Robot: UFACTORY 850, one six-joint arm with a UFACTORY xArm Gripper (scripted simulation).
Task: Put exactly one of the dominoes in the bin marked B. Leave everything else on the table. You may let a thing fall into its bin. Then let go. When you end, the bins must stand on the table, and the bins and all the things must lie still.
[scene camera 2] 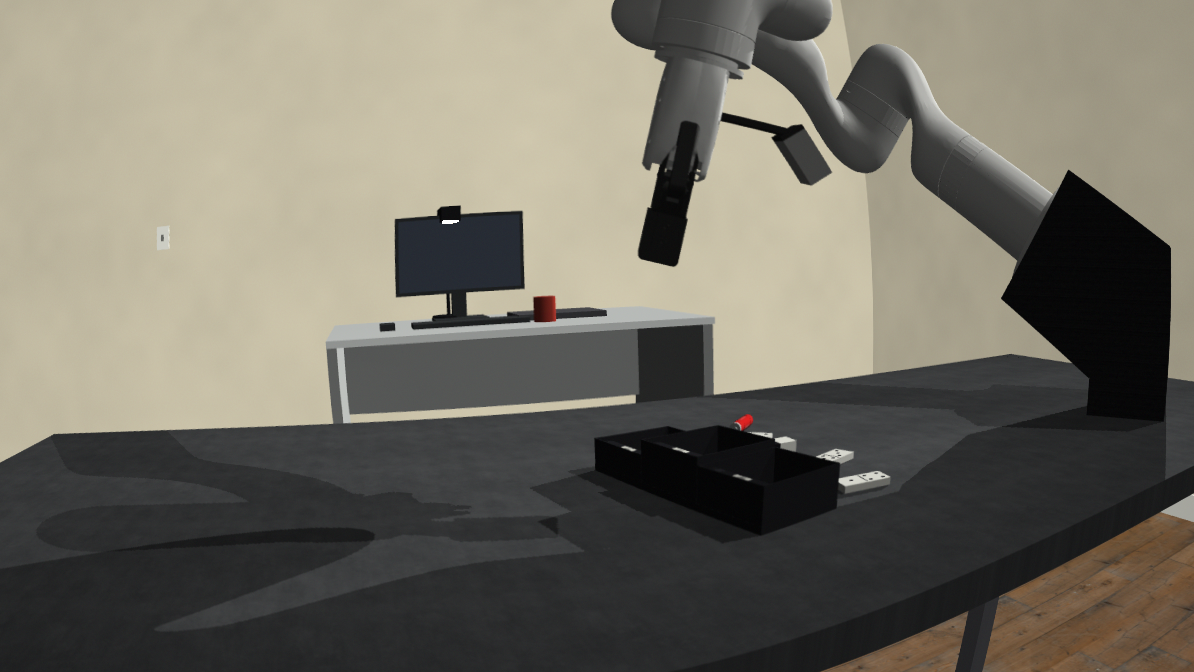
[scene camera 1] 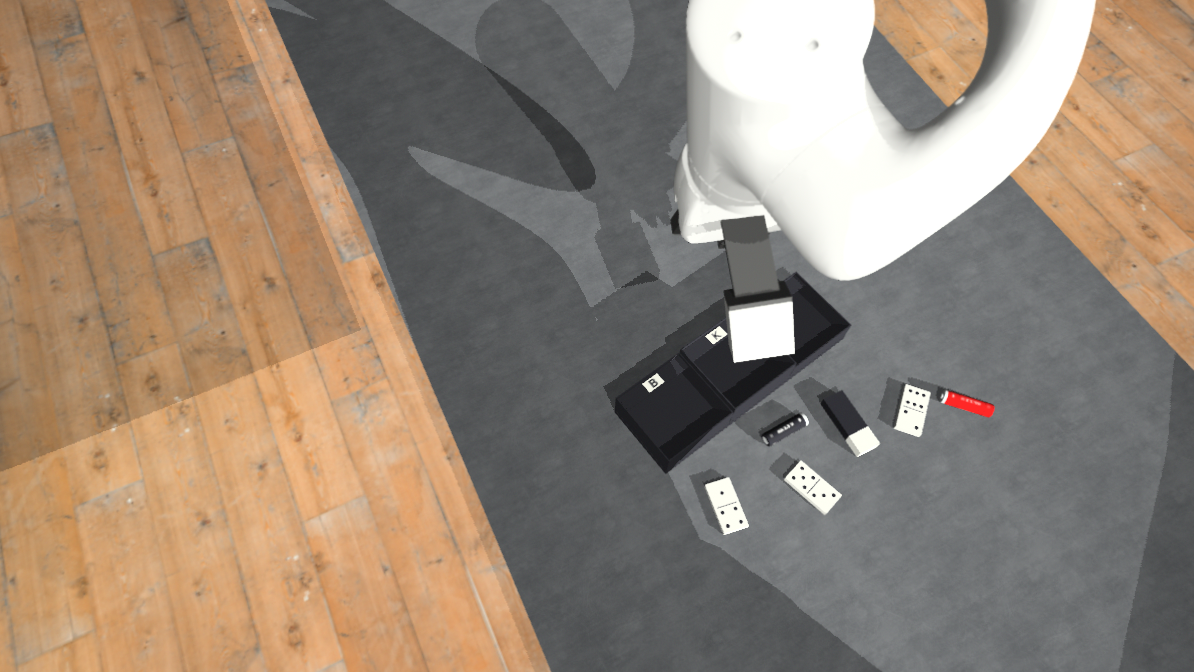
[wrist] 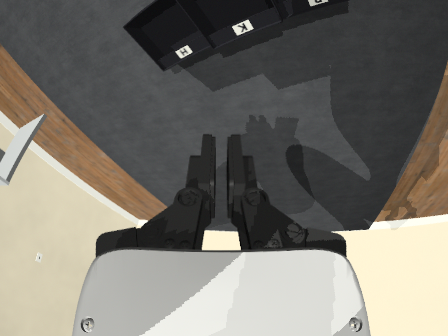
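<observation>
The gripper and a red battery appear in the pictures. Scene camera 1 and the wrist view also show the gripper.
</observation>
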